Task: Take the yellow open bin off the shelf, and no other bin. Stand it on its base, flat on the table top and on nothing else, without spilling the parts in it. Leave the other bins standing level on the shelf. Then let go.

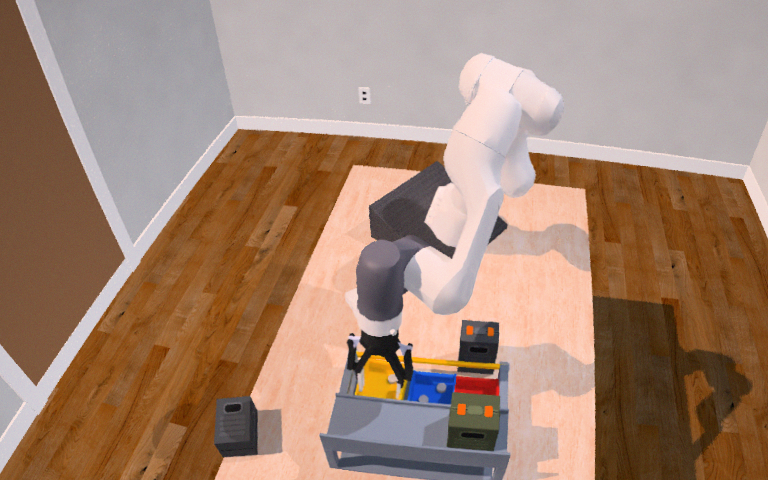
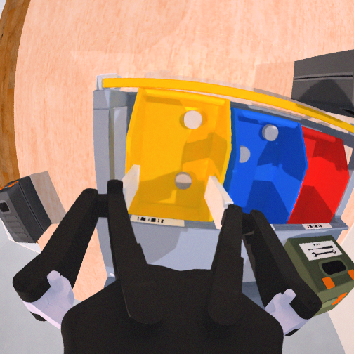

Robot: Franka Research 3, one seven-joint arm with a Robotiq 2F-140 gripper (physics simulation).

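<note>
The yellow open bin (image 1: 373, 378) (image 2: 162, 145) is at the left end of the grey shelf (image 1: 385, 420) (image 2: 167, 247) and looks level. Two pale round parts (image 2: 193, 119) (image 2: 183, 180) lie in it. My gripper (image 1: 380, 389) (image 2: 173, 181) points down at the front half of this bin, with one pale fingertip against each side wall, and is shut on the bin. The back of the bin reaches up close to the shelf's yellow rail (image 1: 453, 362) (image 2: 185, 86). Its base is hidden, so its exact height over the shelf cannot be told.
The blue bin (image 1: 425, 386) (image 2: 265, 175) with round parts stands directly right of it, then the red bin (image 1: 476, 386) (image 2: 322, 175). A green case (image 1: 473, 421) (image 2: 320, 265) is at the shelf's front right. Dark cases stand behind (image 1: 479, 342) and left (image 1: 235, 427) on the pale table top (image 1: 555, 212).
</note>
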